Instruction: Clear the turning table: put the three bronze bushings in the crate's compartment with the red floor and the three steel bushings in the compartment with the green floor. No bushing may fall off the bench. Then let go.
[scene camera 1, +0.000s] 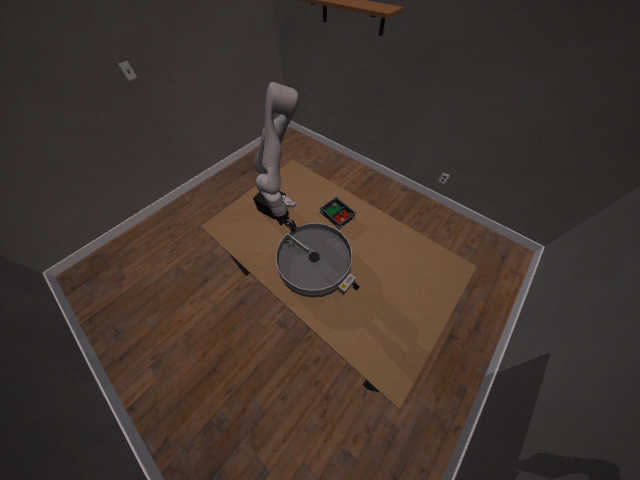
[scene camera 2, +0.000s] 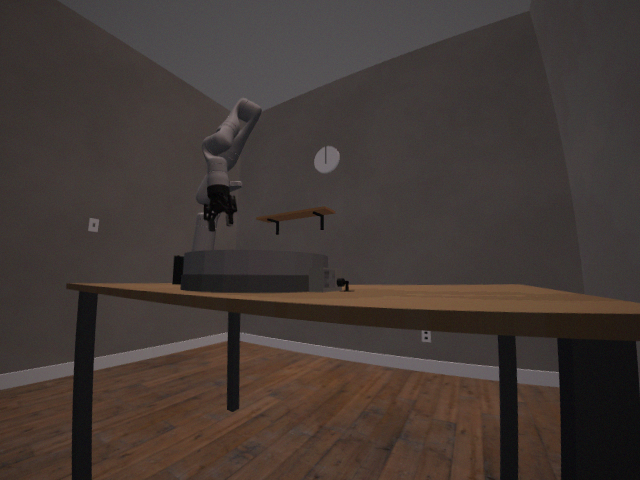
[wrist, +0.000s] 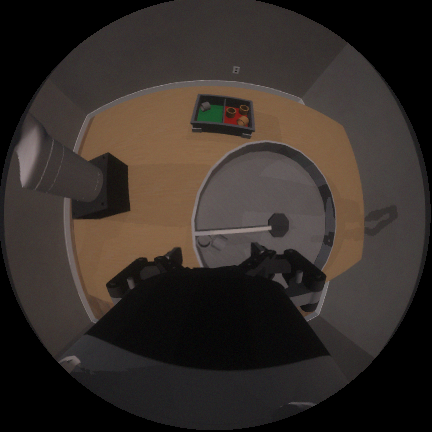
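Pixels of known places: gripper, between the fingertips: (scene camera 1: 287, 228) (scene camera 2: 220, 228) (wrist: 215, 252); arm's base, origin of its link: (wrist: 90, 183).
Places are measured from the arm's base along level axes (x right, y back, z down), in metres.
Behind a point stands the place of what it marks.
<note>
Two steel bushings stay on the grey turning table (scene camera 1: 325, 271) @[x 0.097, y -0.591, z 0.062 m] (scene camera 2: 248, 264) @[x 0.236, y -0.629, z 0.053 m] (wrist: 260, 185) @[x -0.014, y -0.434, z 0.062 m], close together beside the pale bar near its rim: one bushing (wrist: 204, 241) stands upright, the other bushing (wrist: 219, 243) @[x 0.122, y -0.333, z 0.031 m] lies on its side. The third steel bushing (wrist: 205, 106) @[x -0.287, y -0.280, z 0.084 m] is in the crate's green compartment (wrist: 211, 115) @[x -0.267, y -0.302, z 0.109 m]. Three bronze bushings (wrist: 231, 112) @[x -0.267, y -0.365, z 0.084 m] (wrist: 244, 109) @[x -0.313, y -0.416, z 0.102 m] (wrist: 243, 121) @[x -0.228, y -0.402, z 0.080 m] are in its red compartment (wrist: 229, 122) @[x -0.242, y -0.362, z 0.111 m]; one lies tipped. My gripper (scene camera 1: 293, 227) @[x 0.111, y -0.316, z -0.083 m] (scene camera 2: 221, 225) @[x 0.111, y -0.316, z -0.083 m] (wrist: 215, 252) @[x 0.111, y -0.316, z -0.083 m] is open and empty, above the table's rim near the two steel bushings.
The crate (wrist: 220, 128) @[x -0.194, y -0.331, z 0.090 m] sits on the bench beyond the turning table. A pale bar (scene camera 1: 298, 241) @[x 0.090, y -0.365, z 0.019 m] (wrist: 235, 231) @[x 0.095, y -0.362, z 0.019 m] runs from the hub (scene camera 1: 313, 256) @[x 0.083, y -0.481, z 0.055 m] (wrist: 278, 225) @[x 0.083, y -0.483, z 0.054 m] to the rim. A control box (scene camera 1: 346, 283) @[x 0.068, y -0.719, z 0.056 m] adjoins the rim. The black arm base (wrist: 117, 185) @[x -0.004, y -0.057, z 0.057 m] stands on the bench.
</note>
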